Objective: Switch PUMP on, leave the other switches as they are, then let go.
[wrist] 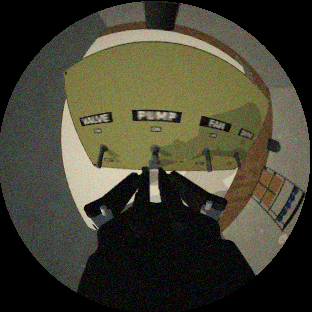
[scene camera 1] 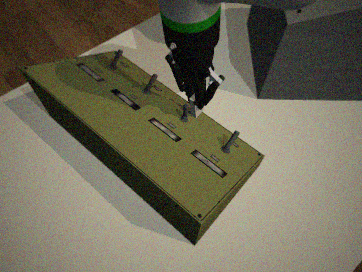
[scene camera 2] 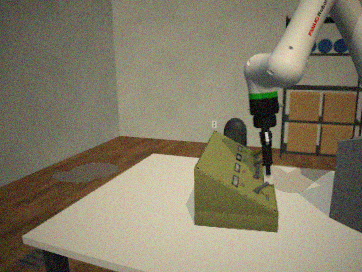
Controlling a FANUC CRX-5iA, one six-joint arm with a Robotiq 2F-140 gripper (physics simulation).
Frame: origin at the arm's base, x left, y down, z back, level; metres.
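Seen in the pictures: gripper, between the fingertips: (wrist: 151, 165) (scene camera 1: 197, 112).
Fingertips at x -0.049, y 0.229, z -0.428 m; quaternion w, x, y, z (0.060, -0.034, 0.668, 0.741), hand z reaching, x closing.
Observation:
A point is followed by its place in that frame.
The olive sloped panel (scene camera 1: 125, 135) {y 0.138, x -0.068, z -0.618 m} (scene camera 2: 215, 185) {y 0.169, x 0.150, z -0.575 m} (wrist: 160, 75) {y 0.148, x -0.042, z -0.596 m} stands on the white table. The PUMP lever (scene camera 1: 185, 113) {y 0.186, x -0.047, z -0.472 m} (wrist: 155, 156) {y 0.164, x -0.051, z -0.471 m} is below its PUMP label (scene camera 1: 165, 129) {y 0.179, x -0.043, z -0.536 m} (wrist: 156, 116) {y 0.180, x -0.045, z -0.535 m}; in scene camera 1 it looks shorter and more upright than the others. The VALVE lever (scene camera 1: 230, 142) {y 0.192, x 0.070, z -0.452 m} (scene camera 2: 261, 188) {y 0.197, x 0.074, z -0.447 m} (wrist: 101, 156) {y 0.192, x 0.063, z -0.448 m}, FAN lever (scene camera 1: 150, 84) {y 0.192, x -0.167, z -0.472 m} (wrist: 208, 160) {y 0.189, x -0.169, z -0.469 m} and DRIVE lever (scene camera 1: 117, 59) {y 0.193, x -0.285, z -0.479 m} (wrist: 238, 159) {y 0.192, x -0.288, z -0.483 m} lean toward the panel's lower edge. My gripper (scene camera 1: 194, 110) {y 0.229, x -0.049, z -0.428 m} (scene camera 2: 268, 175) {y 0.229, x -0.049, z -0.428 m} (wrist: 151, 165) {y 0.229, x -0.049, z -0.428 m} is shut and empty. Its tips are right at the PUMP lever's lower side; contact is hard to tell.
A dark grey block (scene camera 1: 320, 65) {y 0.170, x 0.085, z -0.147 m} (scene camera 2: 347, 185) {y 0.179, x 0.036, z -0.196 m} stands on the far side of the gripper from the panel. The white table (scene camera 1: 300, 200) {y 0.307, x 0.254, z -0.389 m} (scene camera 2: 125, 215) {y 0.307, x 0.157, z -0.875 m} holds the panel. A shelf rack (scene camera 2: 322, 88) with boxes stands at the back wall.

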